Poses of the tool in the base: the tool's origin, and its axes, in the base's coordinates. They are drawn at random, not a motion.
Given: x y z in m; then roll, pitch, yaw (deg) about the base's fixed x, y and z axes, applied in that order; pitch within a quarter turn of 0, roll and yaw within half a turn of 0.
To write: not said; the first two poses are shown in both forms.
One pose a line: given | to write
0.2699, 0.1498, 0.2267, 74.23, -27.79, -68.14 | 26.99, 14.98, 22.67, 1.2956, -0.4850, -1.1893
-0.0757, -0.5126, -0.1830, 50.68, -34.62, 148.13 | -7.57, -51.26, -18.30, 0.8845, -0.6042, 2.5854
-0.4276, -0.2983, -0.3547, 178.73, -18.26, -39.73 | -42.76, -29.83, -35.47, 3.1194, -0.3187, -0.6934
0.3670, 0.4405, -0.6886, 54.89, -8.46, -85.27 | 36.70, 44.05, -68.86, 0.9580, -0.1477, -1.4882
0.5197, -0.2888, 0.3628, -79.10, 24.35, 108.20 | 51.97, -28.88, 36.28, -1.3806, 0.4250, 1.8884
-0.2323, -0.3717, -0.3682, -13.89, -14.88, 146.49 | -23.23, -37.17, -36.82, -0.2424, -0.2597, 2.5567
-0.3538, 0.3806, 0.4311, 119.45, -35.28, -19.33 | -35.38, 38.06, 43.11, 2.0848, -0.6158, -0.3374
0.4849, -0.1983, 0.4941, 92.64, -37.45, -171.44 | 48.49, -19.83, 49.41, 1.6169, -0.6536, -2.9922
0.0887, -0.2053, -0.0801, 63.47, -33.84, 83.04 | 8.87, -20.53, -8.01, 1.1078, -0.5906, 1.4493
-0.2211, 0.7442, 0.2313, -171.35, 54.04, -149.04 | -22.11, 74.42, 23.13, -2.9906, 0.9432, -2.6012
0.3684, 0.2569, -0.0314, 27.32, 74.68, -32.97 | 36.84, 25.69, -3.14, 0.4768, 1.3034, -0.5754
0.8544, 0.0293, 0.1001, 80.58, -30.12, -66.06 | 85.44, 2.93, 10.01, 1.4064, -0.5257, -1.1530
